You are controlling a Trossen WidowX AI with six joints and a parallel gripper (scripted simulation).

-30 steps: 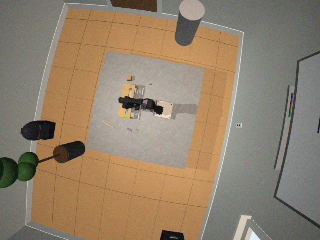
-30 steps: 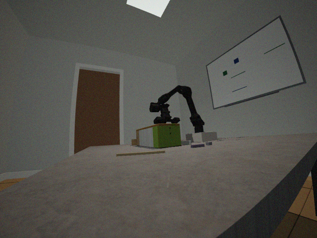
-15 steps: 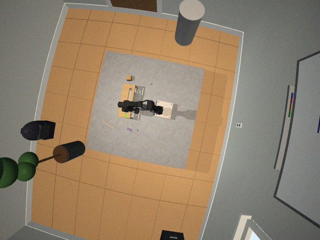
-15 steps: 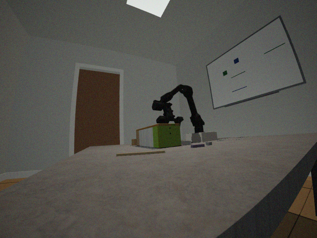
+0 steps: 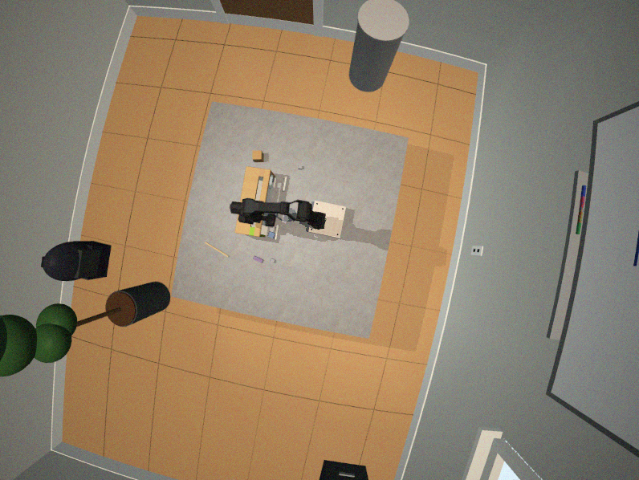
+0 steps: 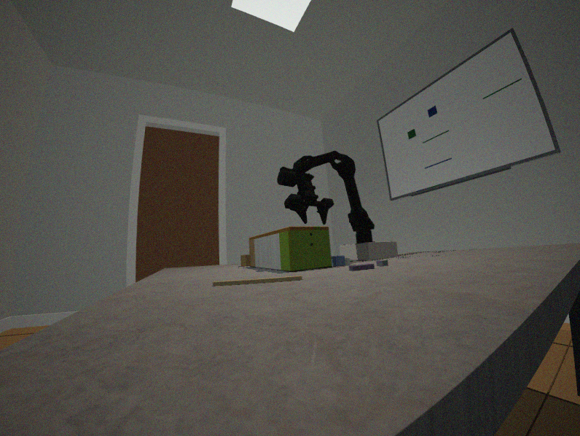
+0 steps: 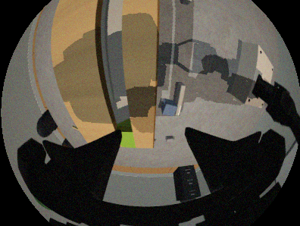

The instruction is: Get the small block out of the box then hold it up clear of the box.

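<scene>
The blue block is 6 cm behind my gripper tip, 4 cm to the left of it and 13 cm below it. From my gripper tip the other things lie so: thin wooden stick (24 cm ahead, 25 cm to the left, 14 cm below); tan cube (20 cm ahead, 38 cm to the right, 12 cm below); purple block (3 cm behind, 21 cm to the left, 14 cm below).
</scene>
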